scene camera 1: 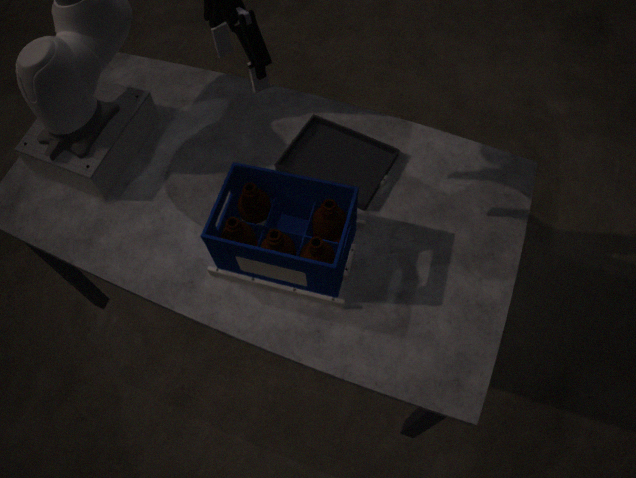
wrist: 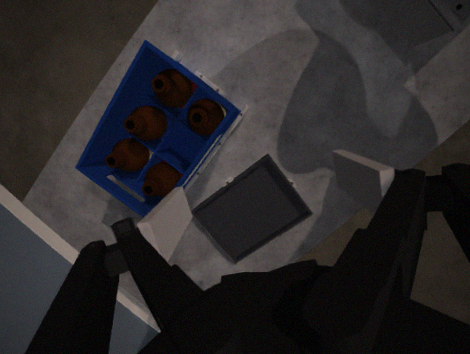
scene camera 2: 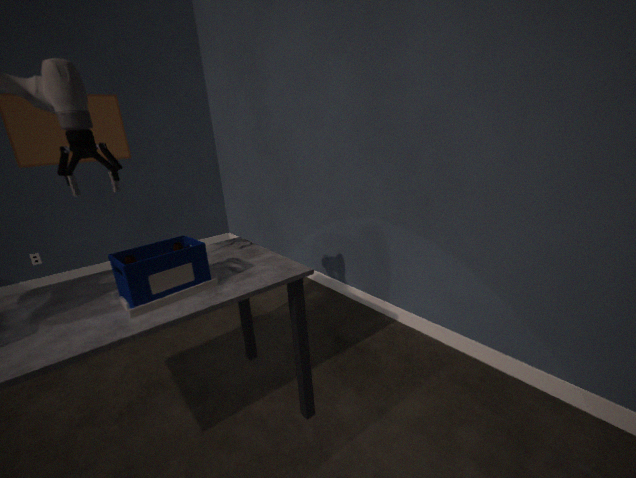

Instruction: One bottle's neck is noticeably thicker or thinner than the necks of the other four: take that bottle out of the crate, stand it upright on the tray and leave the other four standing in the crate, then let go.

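Places are measured from the arm's base along level axes (x ahead, y left, z up), in millimetres.
Where they show: gripper, fingertip midpoint: [scene camera 1: 242,70] [wrist: 258,185] [scene camera 2: 97,193]; arm's base, link origin: [scene camera 1: 78,124].
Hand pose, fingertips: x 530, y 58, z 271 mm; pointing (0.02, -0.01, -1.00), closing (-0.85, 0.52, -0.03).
Note:
Each offset is from my fingertips to the top centre of the thing. "spot": to the spot under its first point. Level surfaces: height alone.
Five brown bottles stand in the blue crate @[125 mm ahead, 149 mm right, 207 mm down] [scene camera 1: 221,255] [scene camera 2: 136,284] [wrist: 113,116]. Two are in the tray-side row: one bottle @[35 mm ahead, 113 mm right, 220 mm down] [scene camera 1: 254,206] [wrist: 209,120] at the robot-base end, one bottle @[205 mm ahead, 93 mm right, 220 mm down] [scene camera 1: 329,223] [wrist: 166,176] at the far end, with an empty compartment between. The other row holds a bottle @[39 mm ahead, 201 mm right, 220 mm down] [scene camera 1: 240,234] [wrist: 176,90], a middle bottle @[131 mm ahead, 196 mm right, 220 mm down] [scene camera 1: 278,243] [wrist: 149,122] and a bottle @[214 mm ahead, 182 mm right, 220 mm down] [scene camera 1: 318,250] [wrist: 131,154]. I cannot tell which neck differs. The dark tray @[spot: 136 mm ahead, 164 mm left, 378 mm down] [scene camera 1: 341,149] [wrist: 241,227] is empty. My gripper [scene camera 1: 239,61] [scene camera 2: 95,187] [wrist: 258,185] is open and empty, high above the table.
The crate and tray are on a grey table @[383 mm down] [scene camera 1: 169,282] [scene camera 2: 66,339] [wrist: 250,100]. White strips @[spot: 141 mm ahead, 248 mm right, 352 mm down] [scene camera 1: 275,285] edge the crate's base. The white arm's base [scene camera 1: 66,87] stands at the table's left end in scene camera 1. The tray lies beside the crate's long side.

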